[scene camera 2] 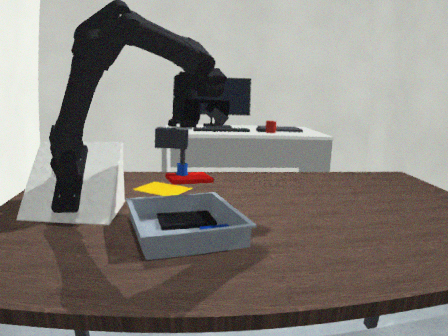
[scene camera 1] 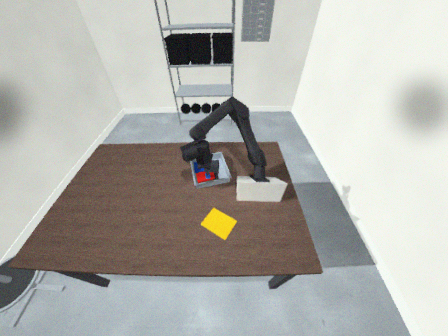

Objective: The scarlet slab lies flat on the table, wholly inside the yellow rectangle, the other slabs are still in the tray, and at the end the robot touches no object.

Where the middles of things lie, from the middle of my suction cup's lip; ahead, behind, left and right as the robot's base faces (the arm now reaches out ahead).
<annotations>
Right now my suction cup is 10 mm short of the black slab (scene camera 2: 193, 219), 70 mm to the left of it and 100 mm above it. Also, from my suction cup: grey tray (scene camera 2: 155, 243): 10 mm ahead, 130 mm to the right, 80 mm below.
</annotations>
